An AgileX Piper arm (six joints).
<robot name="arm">
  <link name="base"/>
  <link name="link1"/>
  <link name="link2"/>
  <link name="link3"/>
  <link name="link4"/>
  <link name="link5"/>
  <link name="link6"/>
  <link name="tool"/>
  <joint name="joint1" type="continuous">
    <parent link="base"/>
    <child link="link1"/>
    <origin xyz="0 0 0.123" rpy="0 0 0"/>
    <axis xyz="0 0 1"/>
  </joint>
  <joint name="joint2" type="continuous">
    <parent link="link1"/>
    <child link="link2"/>
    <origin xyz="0 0 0" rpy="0 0 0"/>
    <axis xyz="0 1 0"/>
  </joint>
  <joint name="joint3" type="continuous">
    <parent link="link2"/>
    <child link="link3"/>
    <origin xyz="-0.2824 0 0.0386" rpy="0 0 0"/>
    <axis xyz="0 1 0"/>
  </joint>
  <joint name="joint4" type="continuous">
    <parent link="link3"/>
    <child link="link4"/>
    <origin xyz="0.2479 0 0.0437" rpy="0 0 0"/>
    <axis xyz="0.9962 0 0.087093"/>
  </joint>
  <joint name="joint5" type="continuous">
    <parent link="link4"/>
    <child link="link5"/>
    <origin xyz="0 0 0" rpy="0 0 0"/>
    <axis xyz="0 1 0"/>
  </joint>
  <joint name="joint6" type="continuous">
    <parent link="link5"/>
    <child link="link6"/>
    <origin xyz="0.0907 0 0.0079" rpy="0 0 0"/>
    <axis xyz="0.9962 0 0.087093"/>
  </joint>
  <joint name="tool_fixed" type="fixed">
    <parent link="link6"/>
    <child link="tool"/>
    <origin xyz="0 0 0" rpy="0 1.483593 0"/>
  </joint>
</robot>
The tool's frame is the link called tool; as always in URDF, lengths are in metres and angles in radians. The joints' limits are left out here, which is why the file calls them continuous.
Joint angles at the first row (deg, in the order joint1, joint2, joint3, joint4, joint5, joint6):
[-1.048 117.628 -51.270 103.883 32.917 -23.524]
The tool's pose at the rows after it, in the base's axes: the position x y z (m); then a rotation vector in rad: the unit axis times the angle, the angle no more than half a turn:
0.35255 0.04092 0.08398 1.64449 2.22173 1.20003
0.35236 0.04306 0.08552 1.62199 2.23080 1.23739
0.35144 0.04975 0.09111 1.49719 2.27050 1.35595
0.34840 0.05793 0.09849 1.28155 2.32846 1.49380
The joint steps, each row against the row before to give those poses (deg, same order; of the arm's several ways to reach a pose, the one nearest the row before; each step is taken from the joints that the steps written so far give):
[-0.080 0.043 0.000 0.052 -0.149 -0.051]
[0.001 0.000 -0.001 -0.001 1.660 -0.511]
[-0.043 0.000 0.001 0.002 5.650 -3.672]
[-0.059 0.000 0.000 -1.201 7.324 -5.782]

